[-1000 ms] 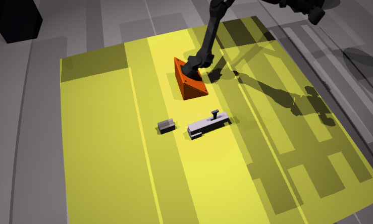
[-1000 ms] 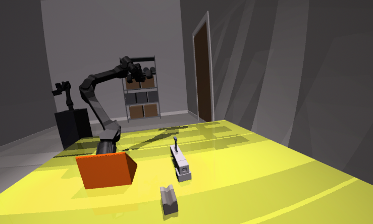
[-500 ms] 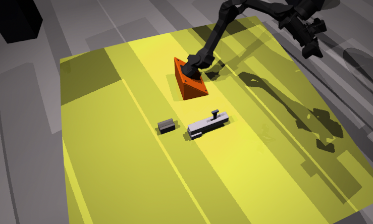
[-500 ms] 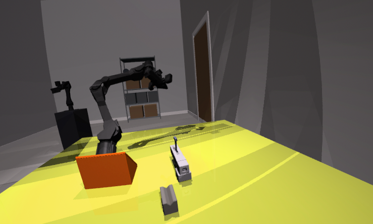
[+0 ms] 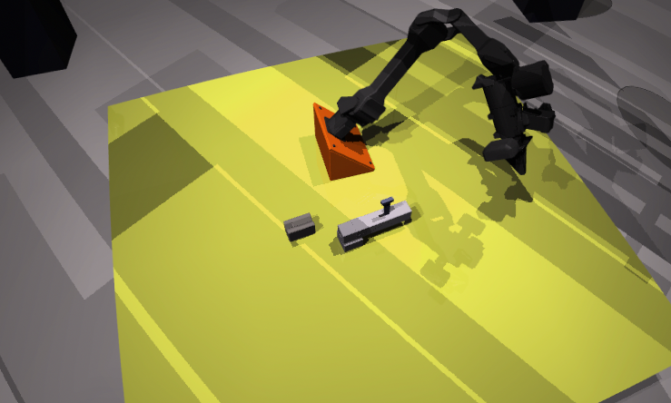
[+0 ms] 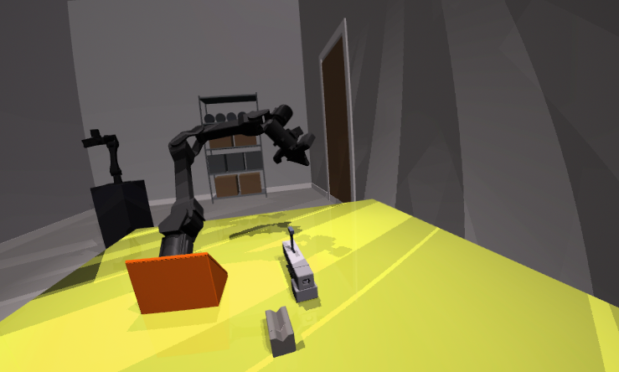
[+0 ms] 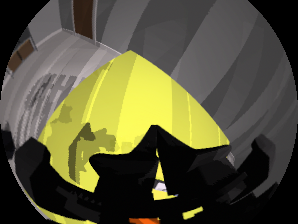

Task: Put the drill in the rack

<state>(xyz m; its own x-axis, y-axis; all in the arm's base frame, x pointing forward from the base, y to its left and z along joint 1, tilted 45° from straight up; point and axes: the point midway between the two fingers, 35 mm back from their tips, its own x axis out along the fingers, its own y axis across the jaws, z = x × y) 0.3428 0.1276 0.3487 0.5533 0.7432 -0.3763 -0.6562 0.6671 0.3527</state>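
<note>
Now: gripper tip 80 mm past the dark key, 270 mm to the left of it and 170 mm above it. From my gripper tip the other things lie so: drill (70 mm behind, 320 mm to the right, 210 mm below); grey v-grooved rack (110 mm behind, 480 mm to the right, 250 mm below); grey housing block (70 mm behind, 300 mm to the right, 220 mm below).
</note>
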